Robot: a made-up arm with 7 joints.
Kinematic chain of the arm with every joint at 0, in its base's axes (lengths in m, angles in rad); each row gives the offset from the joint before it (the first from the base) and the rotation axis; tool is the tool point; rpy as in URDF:
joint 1: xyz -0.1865 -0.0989 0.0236 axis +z
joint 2: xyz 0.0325 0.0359 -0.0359 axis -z
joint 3: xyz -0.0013 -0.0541 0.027 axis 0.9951 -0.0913 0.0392
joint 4: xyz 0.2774 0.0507 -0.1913 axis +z
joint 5: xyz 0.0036 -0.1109 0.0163 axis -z
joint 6: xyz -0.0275 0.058 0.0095 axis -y
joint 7: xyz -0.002 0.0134 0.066 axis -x
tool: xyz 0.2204 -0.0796 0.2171 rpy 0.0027 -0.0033 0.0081
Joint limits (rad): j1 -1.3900..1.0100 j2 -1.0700..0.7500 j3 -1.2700..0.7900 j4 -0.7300..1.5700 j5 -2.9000..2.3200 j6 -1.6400..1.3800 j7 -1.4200..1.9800
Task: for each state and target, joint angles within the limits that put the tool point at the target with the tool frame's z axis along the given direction. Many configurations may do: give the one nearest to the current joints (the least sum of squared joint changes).
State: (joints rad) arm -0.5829 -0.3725 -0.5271 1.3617 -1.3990 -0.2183 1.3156
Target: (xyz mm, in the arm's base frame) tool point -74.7 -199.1 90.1 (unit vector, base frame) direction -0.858 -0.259 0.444
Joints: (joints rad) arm -0.8347 -0.4747 -0.4426 1.4005 -0.8930 0.2864 1.4273
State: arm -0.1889 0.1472 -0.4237 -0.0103 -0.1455 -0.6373 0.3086
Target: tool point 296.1 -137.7 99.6 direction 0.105 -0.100 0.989
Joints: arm 0.2241 -0.0105 0.0423 -0.5281 -0.2349 -0.1058 -0.0501
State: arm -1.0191 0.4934 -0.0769 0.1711 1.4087 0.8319 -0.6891
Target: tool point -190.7 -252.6 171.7 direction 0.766 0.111 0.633
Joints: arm -0.8983 0.6643 -0.1791 -0.5023 1.4644 0.6209 -0.3648
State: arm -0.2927 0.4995 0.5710 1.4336 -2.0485 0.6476 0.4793
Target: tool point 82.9 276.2 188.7 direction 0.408 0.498 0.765
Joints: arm 0.6226 -0.2376 -0.0499 1.3009 -1.5365 0.6737 -0.1697
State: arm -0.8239 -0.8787 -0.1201 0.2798 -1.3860 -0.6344 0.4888
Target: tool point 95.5 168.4 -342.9 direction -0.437 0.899 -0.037
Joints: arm -0.5036 -1.0645 -0.3672 -0.1221 -1.2802 -1.2282 0.3032
